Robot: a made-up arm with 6 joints. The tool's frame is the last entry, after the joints.
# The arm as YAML. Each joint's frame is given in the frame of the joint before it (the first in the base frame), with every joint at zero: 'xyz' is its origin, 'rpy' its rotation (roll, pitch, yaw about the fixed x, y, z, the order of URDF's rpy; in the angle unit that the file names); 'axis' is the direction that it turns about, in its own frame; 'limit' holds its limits. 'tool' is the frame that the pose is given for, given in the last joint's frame.
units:
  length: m
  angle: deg
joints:
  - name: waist
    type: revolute
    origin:
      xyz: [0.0, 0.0, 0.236]
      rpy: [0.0, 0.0, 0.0]
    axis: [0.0, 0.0, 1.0]
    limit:
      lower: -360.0
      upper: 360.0
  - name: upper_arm
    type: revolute
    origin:
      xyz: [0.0, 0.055, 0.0]
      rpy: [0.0, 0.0, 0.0]
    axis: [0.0, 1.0, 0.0]
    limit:
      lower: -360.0
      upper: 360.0
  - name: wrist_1
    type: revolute
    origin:
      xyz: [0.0, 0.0, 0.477]
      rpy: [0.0, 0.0, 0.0]
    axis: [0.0, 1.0, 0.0]
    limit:
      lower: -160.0
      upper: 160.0
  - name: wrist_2
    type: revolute
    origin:
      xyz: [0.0, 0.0, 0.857]
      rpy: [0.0, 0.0, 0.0]
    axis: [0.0, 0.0, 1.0]
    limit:
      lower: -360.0
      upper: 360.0
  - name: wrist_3
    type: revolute
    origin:
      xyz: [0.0, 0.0, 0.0]
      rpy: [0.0, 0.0, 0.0]
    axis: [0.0, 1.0, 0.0]
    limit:
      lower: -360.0
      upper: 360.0
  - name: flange
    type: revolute
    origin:
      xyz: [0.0, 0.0, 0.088]
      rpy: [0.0, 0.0, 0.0]
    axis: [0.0, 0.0, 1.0]
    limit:
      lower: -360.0
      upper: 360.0
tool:
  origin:
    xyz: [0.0, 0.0, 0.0]
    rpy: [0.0, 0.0, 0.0]
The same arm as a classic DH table. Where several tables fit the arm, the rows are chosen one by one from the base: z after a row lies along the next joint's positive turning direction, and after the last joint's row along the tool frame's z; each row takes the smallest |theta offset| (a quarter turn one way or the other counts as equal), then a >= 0, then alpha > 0; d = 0 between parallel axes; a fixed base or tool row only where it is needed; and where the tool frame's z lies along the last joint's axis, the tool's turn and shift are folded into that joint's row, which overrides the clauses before.
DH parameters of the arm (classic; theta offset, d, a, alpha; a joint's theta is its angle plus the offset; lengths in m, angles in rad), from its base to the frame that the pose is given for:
waist: 0 0.236 0 -1.5708
upper_arm: -1.5708 0 0.477 0
wrist_1: 1.5708 0.055 0 1.5708
wrist_2: 0 0.857 0 -1.5708
wrist_3: 0 0 0 1.5708
flange: 0 0.088 0 0
Joint limits (rad, base to tool): -6.2832..6.2832 -6.2832..6.2832 -2.7925..2.7925 -6.2832..6.2832 -6.2832..6.2832 -6.2832..6.2832

